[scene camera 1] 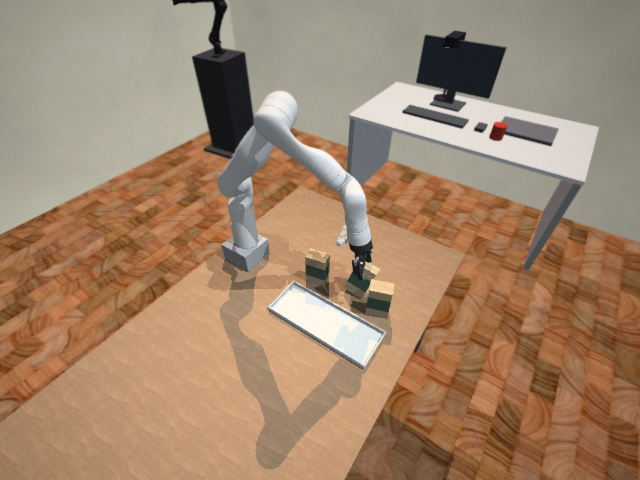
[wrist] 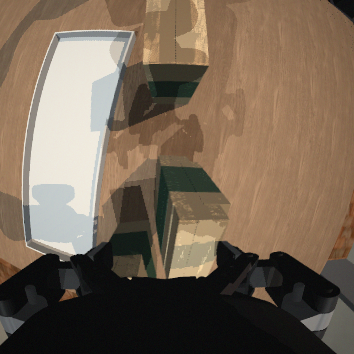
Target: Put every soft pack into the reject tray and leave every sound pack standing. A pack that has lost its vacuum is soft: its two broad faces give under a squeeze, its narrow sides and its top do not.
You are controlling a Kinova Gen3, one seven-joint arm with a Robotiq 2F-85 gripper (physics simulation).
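Places are measured from the arm's base along level axes (x left, y back, z up), in millimetres.
Pixels of known places: gripper, between the fingertips: (scene camera 1: 365,270) (wrist: 164,254); arm's base, origin of its link: (scene camera 1: 247,241).
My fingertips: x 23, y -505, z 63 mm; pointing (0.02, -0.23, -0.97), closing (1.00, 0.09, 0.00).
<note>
Ahead of a thing's pixels: the offset from my fingertips to its middle. Level surfaces: height alone.
Three tan-topped packs with dark green bands are on the table. The middle pack @[dx +19, dy +16, dz -69 mm] (scene camera 1: 356,285) (wrist: 196,247) is tilted, its top leaning away from the tray. The left pack @[dx -9, dy +187, dz -76 mm] (scene camera 1: 317,266) (wrist: 175,37) stands upright. The right pack @[dx -38, dy -76, dz -76 mm] (scene camera 1: 380,297) (wrist: 131,243) stands upright close beside the middle one; the gripper partly hides it in the wrist view. My gripper (scene camera 1: 360,272) (wrist: 164,254) is open and empty, low at the top of the tilted pack. Whether a finger touches it is unclear. The white reject tray @[dx -171, dy +70, dz -135 mm] (scene camera 1: 312,312) (wrist: 65,120) is empty.
The tray lies along the front of the row of packs. The arm's grey base block (scene camera 1: 245,253) is at the back left of the wooden table top @[dz -146 mm] (scene camera 1: 155,361). A white desk (scene camera 1: 475,142) with a monitor (scene camera 1: 460,66) and a red mug (scene camera 1: 497,131) stands behind.
</note>
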